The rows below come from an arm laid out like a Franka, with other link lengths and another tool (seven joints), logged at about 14 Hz.
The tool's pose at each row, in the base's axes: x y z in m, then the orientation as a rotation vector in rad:
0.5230 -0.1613 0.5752 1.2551 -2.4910 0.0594
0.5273 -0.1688 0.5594 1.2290 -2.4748 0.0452
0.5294 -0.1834 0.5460 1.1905 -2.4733 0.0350
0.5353 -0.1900 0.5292 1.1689 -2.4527 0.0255
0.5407 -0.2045 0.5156 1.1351 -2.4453 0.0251
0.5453 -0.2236 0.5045 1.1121 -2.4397 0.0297
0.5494 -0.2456 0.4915 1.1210 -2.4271 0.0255
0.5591 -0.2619 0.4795 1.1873 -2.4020 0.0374
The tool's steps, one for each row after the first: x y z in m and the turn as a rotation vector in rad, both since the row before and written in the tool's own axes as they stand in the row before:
-0.0017 -0.0098 0.0150 -0.0223 0.0186 0.0090
0.0054 -0.0125 0.0146 -0.0186 0.0117 0.0221
-0.0044 -0.0111 0.0148 -0.0193 0.0219 0.0058
0.0025 -0.0156 0.0132 -0.0130 0.0174 0.0191
0.0068 -0.0179 0.0120 -0.0059 0.0136 0.0137
0.0079 -0.0199 0.0145 -0.0038 0.0067 -0.0102
0.0012 -0.0200 0.0102 0.0211 0.0027 -0.0479

